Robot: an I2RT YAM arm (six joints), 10 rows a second.
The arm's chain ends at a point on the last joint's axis. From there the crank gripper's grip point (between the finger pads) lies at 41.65 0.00 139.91 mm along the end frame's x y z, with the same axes.
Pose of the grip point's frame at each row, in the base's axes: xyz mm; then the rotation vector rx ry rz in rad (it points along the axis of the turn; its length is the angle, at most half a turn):
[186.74 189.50 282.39 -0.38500 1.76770 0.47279]
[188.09 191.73 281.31 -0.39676 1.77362 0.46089]
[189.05 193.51 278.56 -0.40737 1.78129 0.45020]
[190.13 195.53 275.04 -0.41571 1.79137 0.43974]
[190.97 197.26 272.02 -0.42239 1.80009 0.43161]
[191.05 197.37 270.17 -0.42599 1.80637 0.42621]
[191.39 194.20 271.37 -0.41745 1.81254 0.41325]
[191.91 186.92 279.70 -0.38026 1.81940 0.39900]
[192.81 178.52 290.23 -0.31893 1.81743 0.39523]
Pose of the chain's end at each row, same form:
[79.77 119.11 352.47 -0.38500 1.76770 0.47279]
[81.33 122.27 352.63 -0.39676 1.77362 0.46089]
[82.64 124.96 351.28 -0.40737 1.78129 0.45020]
[84.17 128.02 349.36 -0.41571 1.79137 0.43974]
[85.43 130.58 347.69 -0.42239 1.80009 0.43161]
[85.80 131.29 346.76 -0.42599 1.80637 0.42621]
[85.52 129.90 348.62 -0.41745 1.81254 0.41325]
[84.32 125.52 356.93 -0.38026 1.81940 0.39900]
[82.63 119.64 365.75 -0.31893 1.81743 0.39523]

